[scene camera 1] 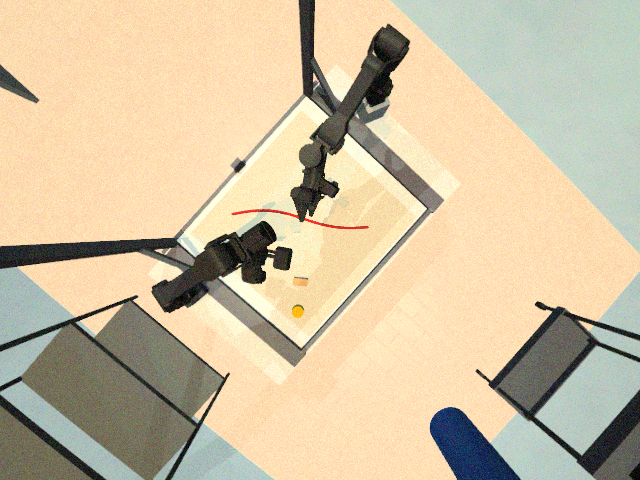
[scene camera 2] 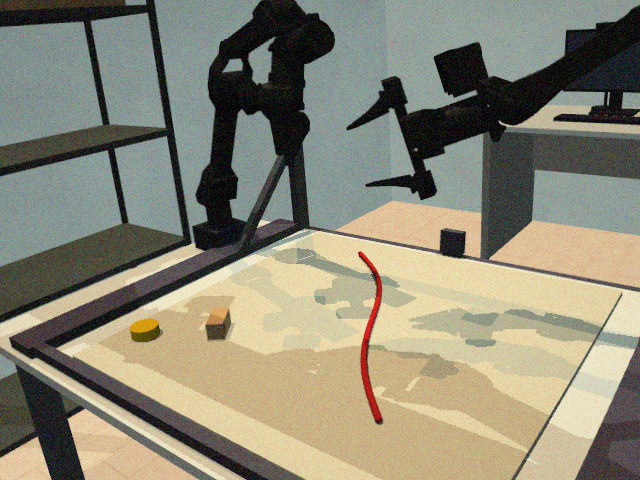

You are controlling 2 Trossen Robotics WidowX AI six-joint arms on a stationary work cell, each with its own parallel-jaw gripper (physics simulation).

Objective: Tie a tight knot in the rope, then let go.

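Places are measured from the left arm's base along level axes (x ahead, y left, z up), in centimetres.
Pixels of known places: left gripper, between the fingertips: [scene camera 1: 306,219] [scene camera 2: 356,157]; right gripper, between the fingertips: [scene camera 1: 276,254] [scene camera 2: 284,160]; left arm's base, origin of its link: [scene camera 1: 374,96]; right arm's base, origin of its link: [scene camera 1: 188,291] [scene camera 2: 220,224].
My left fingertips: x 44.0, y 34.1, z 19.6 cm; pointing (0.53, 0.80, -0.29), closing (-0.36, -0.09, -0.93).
Observation:
Ahead of a thing's pixels: the offset from my left fingertips to its top centre. "pt": to the spot under its first point. Level surfaces: height alone.
The red rope [scene camera 1: 341,226] [scene camera 2: 364,351] lies on the table in one shallow S-curve, with no loop or crossing and both ends free. My left gripper [scene camera 1: 306,217] [scene camera 2: 357,156] is open and empty. It is raised well above the table; in scene camera 1 its fingertips overlap the rope's middle. My right gripper [scene camera 1: 253,273] is above the table, below and left of the rope in scene camera 1. In scene camera 2 it is raised at the back left, seen dark and edge-on, so its fingers are hard to make out; it holds no rope.
An orange-brown block {dx +13.1, dy +21.9, dz -26.4 cm} [scene camera 1: 300,281] [scene camera 2: 218,323] and a yellow round piece {dx +19.5, dy +33.5, dz -27.5 cm} [scene camera 1: 297,311] [scene camera 2: 144,330] lie on the table, away from the rope. A dark frame {pt dx +39.5, dy +26.3, dz -28.2 cm} [scene camera 1: 248,315] [scene camera 2: 139,290] edges the table {dz -29.4 cm} [scene camera 2: 289,413]. A small black box {dx +16.9, dy -33.5, dz -24.4 cm} [scene camera 1: 238,164] [scene camera 2: 452,242] is at its edge.

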